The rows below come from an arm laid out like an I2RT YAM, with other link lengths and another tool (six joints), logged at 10 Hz.
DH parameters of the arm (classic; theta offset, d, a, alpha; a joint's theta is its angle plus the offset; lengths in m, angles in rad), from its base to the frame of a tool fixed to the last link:
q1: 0 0.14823 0.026 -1.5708
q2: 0 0 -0.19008 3.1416
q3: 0.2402 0 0.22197 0
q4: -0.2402 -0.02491 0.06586 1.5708
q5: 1.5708 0.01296 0 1.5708
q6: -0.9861 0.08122 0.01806 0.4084
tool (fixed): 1.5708 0.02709 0 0
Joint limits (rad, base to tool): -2.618..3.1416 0..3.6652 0..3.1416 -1.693..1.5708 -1.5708..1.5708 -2.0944..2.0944
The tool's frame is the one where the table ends.
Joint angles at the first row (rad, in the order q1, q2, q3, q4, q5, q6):
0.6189 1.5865 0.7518 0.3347 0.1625 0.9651
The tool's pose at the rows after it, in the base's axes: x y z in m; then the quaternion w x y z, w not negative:
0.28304 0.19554 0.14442 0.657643 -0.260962 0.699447 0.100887
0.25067 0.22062 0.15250 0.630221 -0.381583 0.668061 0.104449
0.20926 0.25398 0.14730 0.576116 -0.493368 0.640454 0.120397
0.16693 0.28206 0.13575 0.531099 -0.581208 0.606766 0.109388
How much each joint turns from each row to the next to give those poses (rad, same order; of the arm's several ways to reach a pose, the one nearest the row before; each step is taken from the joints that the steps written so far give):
0.0198 -0.1196 -0.0399 -0.1042 0.0307 -0.1026
0.1117 -0.0815 -0.0017 -0.1318 0.0016 -0.1671
0.1609 0.0088 0.0520 -0.1564 0.0168 -0.0954
0.1795 0.0705 0.0583 -0.0970 0.0886 -0.0461

